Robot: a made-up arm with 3 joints. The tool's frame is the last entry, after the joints.
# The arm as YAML. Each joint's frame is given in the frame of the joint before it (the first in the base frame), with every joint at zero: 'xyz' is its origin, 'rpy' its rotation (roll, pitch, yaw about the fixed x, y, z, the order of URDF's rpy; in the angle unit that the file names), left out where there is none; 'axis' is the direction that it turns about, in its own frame. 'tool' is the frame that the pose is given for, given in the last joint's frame.
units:
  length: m
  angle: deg
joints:
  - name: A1
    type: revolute
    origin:
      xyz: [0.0, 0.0, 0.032]
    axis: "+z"
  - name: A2
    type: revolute
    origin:
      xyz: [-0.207, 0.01, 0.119]
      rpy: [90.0, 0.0, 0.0]
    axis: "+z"
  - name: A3
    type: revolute
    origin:
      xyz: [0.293, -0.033, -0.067]
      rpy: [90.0, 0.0, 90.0]
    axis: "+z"
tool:
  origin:
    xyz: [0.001, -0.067, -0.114]
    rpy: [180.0, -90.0, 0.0]
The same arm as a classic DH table. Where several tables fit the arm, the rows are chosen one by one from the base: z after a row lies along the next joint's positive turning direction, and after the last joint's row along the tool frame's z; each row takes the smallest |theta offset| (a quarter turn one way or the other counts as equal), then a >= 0, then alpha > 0; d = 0 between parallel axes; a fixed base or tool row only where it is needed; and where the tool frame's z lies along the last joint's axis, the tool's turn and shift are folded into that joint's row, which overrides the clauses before.
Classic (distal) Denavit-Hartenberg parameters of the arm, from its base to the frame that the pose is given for. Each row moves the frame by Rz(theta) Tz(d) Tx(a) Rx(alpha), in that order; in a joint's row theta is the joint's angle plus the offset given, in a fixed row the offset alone. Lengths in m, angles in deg.
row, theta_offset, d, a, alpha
A1, 0, 0.151, -0.207, 90
A2, -90, -0.077, 0.033, -90
A3, 90, 0.179, 0.067, -90
tool (fixed), -90, 0.001, 0, 0

